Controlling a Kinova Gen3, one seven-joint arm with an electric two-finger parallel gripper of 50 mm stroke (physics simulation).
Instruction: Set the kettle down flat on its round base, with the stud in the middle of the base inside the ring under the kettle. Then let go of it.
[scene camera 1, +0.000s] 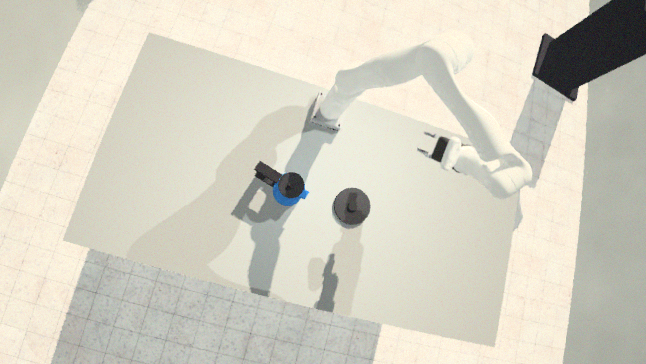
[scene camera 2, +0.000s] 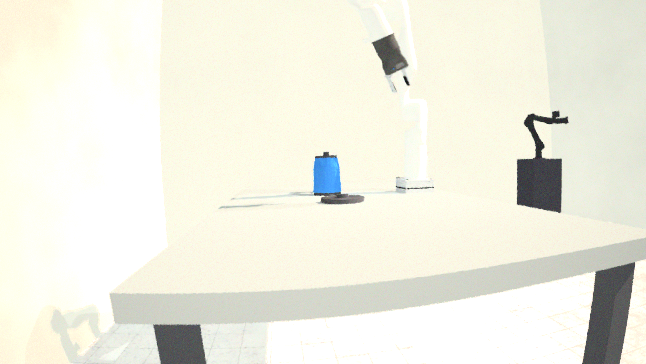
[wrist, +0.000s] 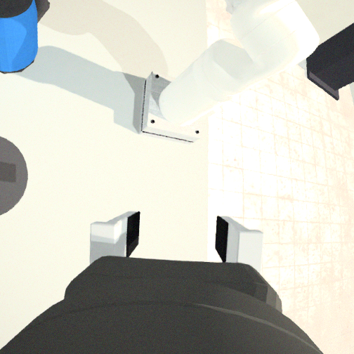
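A blue kettle with a black lid and black handle (scene camera 1: 287, 192) (scene camera 2: 326, 176) (wrist: 19, 42) stands upright on the table, beside a round dark base (scene camera 1: 345, 216) (scene camera 2: 355, 199) (wrist: 10, 192). The kettle and the base are apart in scene camera 1. The base has a small raised stud in its middle. The ring under the kettle is hidden. My gripper (scene camera 1: 424, 142) (scene camera 2: 400, 86) (wrist: 177, 229) is open and empty, high above the table and well away from both, on the far side of the base from the kettle.
The arm's white mount (scene camera 1: 325, 122) (scene camera 2: 415, 184) (wrist: 172, 131) is fixed at the table's (scene camera 1: 170, 65) (scene camera 2: 320, 305) edge, near the kettle. A black pedestal (scene camera 1: 595, 50) (scene camera 2: 539, 182) (wrist: 335, 65) with a small black arm (scene camera 2: 536, 132) stands beyond the table. Long shadows cross the table.
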